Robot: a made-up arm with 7 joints.
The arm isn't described. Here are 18 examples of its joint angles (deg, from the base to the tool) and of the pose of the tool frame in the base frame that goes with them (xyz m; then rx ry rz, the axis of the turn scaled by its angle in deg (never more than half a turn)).
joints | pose
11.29 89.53 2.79 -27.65 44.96 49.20 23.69 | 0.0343 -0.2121 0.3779 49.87 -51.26 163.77
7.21 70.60 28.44 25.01 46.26 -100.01 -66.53 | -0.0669 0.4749 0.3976 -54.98 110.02 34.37
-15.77 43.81 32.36 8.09 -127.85 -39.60 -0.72 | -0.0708 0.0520 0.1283 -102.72 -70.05 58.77
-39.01 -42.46 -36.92 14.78 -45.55 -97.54 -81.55 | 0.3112 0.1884 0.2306 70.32 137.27 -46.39
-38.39 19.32 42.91 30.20 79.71 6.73 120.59 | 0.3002 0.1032 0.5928 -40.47 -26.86 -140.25
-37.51 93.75 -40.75 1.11 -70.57 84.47 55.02 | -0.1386 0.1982 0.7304 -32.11 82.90 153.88
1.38 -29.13 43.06 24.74 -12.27 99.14 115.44 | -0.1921 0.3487 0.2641 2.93 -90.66 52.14
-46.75 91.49 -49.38 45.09 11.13 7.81 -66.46 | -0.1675 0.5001 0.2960 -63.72 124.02 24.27
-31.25 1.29 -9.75 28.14 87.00 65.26 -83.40 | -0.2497 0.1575 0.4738 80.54 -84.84 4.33
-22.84 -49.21 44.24 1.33 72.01 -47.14 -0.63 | 0.0331 0.2193 0.1151 -136.22 34.75 -31.95
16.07 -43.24 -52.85 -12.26 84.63 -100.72 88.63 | 0.1410 0.4708 0.2383 -19.45 161.76 -9.81
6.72 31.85 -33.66 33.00 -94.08 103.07 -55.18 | 0.2811 0.1136 0.6533 -45.87 -39.64 -132.73
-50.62 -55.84 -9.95 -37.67 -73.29 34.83 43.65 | -0.1767 0.1293 0.5880 87.35 -46.06 33.88
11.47 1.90 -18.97 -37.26 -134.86 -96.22 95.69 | -0.1066 0.0342 0.1911 -68.19 -54.36 81.69
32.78 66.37 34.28 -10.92 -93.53 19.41 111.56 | -0.1014 0.4249 0.4631 -26.38 -21.93 3.19
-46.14 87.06 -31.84 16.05 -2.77 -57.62 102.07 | 0.1838 0.0299 0.4260 86.23 76.12 -67.24
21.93 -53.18 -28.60 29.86 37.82 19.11 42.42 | 0.2551 0.2559 0.1273 -111.15 -26.69 -39.76
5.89 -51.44 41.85 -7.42 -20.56 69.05 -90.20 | 0.3598 0.2974 0.5018 92.86 105.13 79.62
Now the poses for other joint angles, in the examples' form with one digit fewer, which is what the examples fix.
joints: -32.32 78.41 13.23 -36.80 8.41 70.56 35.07
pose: 0.197 -0.085 0.432 -31.8 22.1 -148.9
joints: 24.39 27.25 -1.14 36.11 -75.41 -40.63 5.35
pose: -0.115 -0.058 0.243 -159.0 -5.2 34.6
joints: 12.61 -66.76 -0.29 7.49 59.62 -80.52 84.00
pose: 0.039 0.385 0.112 -90.4 73.5 -33.1
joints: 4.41 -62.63 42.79 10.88 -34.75 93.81 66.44
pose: -0.274 0.357 0.307 15.0 -80.7 49.1
